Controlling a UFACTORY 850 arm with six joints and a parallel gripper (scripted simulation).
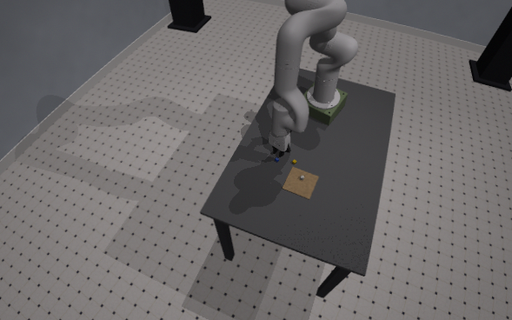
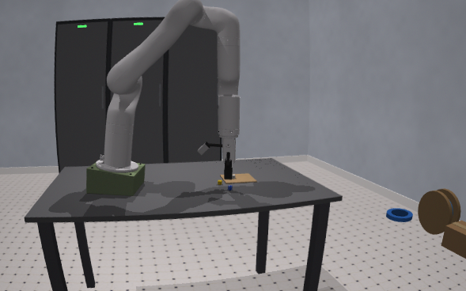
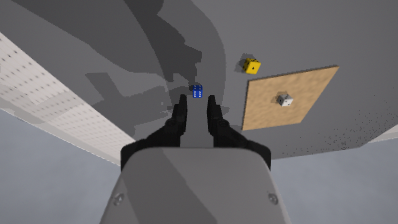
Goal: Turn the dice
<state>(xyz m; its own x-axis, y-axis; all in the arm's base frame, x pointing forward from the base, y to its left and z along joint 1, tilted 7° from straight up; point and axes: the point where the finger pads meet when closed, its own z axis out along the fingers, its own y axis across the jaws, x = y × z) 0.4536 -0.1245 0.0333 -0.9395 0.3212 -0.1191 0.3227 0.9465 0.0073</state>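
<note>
My gripper is now 10 mm short of the blue die and 60 mm above it. From my hand the other things lie so: yellow die (10 mm behind, 90 mm to the left, 60 mm below); white die (70 mm ahead, 150 mm to the left, 60 mm below); tan mat (90 mm ahead, 150 mm to the left, 70 mm below).
</note>
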